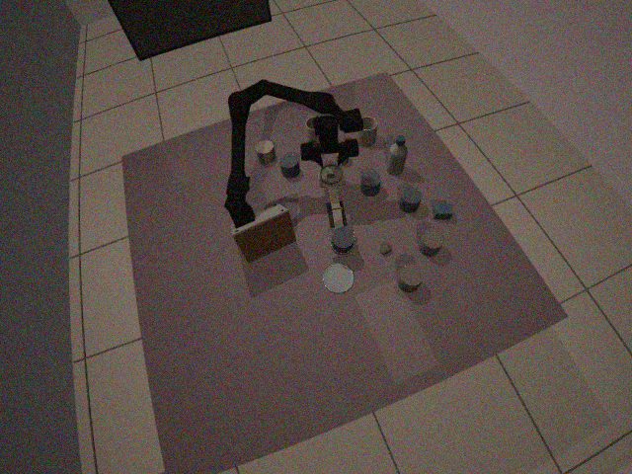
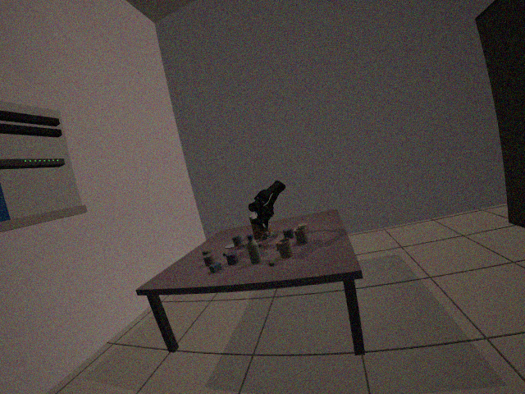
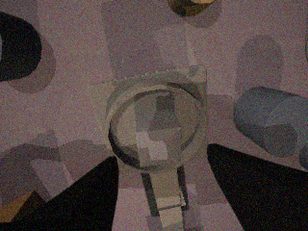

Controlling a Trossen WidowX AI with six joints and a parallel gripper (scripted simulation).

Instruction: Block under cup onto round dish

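The pale round dish is 130 mm behind my gripper tip, 350 mm to the right of it and 120 mm below it. Also, from my gripper tip: yellow ring: 90 mm ahead, 100 mm to the left, 100 mm below; then small balance: 30 mm behind, 120 mm to the right, 80 mm below; then blue block: 310 mm ahead, 280 mm to the right, 100 mm below.
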